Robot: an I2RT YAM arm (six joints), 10 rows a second.
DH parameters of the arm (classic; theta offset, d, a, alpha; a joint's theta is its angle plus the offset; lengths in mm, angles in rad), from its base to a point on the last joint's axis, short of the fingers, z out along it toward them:
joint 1: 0 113.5 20 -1.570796
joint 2: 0 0 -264 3.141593
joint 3: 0.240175 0 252.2 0
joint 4: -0.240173 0 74 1.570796
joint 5: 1.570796 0 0 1.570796
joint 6: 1.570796 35.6 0 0
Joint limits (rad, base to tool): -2.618..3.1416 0..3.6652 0..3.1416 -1.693..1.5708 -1.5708..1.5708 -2.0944..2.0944
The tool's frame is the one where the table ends.
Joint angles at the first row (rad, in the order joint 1, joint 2, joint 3, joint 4, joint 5, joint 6):
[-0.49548, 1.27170, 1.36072, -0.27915, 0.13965, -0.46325]
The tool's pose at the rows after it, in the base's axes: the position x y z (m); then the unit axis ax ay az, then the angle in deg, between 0 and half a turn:
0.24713 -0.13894 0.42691 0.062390 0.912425 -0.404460 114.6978
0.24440 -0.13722 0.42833 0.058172 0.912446 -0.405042 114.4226
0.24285 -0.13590 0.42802 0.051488 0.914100 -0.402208 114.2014
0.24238 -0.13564 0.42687 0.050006 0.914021 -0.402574 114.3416
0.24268 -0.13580 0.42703 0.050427 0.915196 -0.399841 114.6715
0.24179 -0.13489 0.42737 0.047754 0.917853 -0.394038 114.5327
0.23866 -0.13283 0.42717 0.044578 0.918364 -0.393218 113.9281
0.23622 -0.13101 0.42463 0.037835 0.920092 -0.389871 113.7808
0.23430 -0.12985 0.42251 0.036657 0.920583 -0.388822 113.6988
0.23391 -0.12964 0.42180 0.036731 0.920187 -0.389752 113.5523
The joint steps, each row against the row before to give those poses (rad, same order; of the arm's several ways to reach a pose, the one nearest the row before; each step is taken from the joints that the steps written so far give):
[0.00002, -0.01687, -0.01081, -0.00461, -0.00618, -0.00611]
[0.00000, -0.01076, -0.00306, -0.00311, -0.00612, -0.00464]
[-0.00004, -0.00766, -0.00616, -0.00152, -0.01229, -0.00461]
[0.00002, -0.00307, -0.00612, 0.00156, -0.00002, -0.00305]
[0.00000, 0.00303, 0.00607, -0.01073, 0.00001, 0.00152]
[0.00000, -0.00306, 0.00160, -0.00920, -0.01070, 0.00309]
[-0.00001, -0.01527, -0.01377, 0.00607, -0.00923, 0.00000]
[0.00003, -0.01381, -0.01839, 0.00306, -0.01219, -0.00460]
[-0.00001, -0.01073, -0.01533, 0.00461, -0.00313, -0.00003]
[-0.00001, -0.00313, -0.00621, 0.00616, -0.00004, 0.00001]

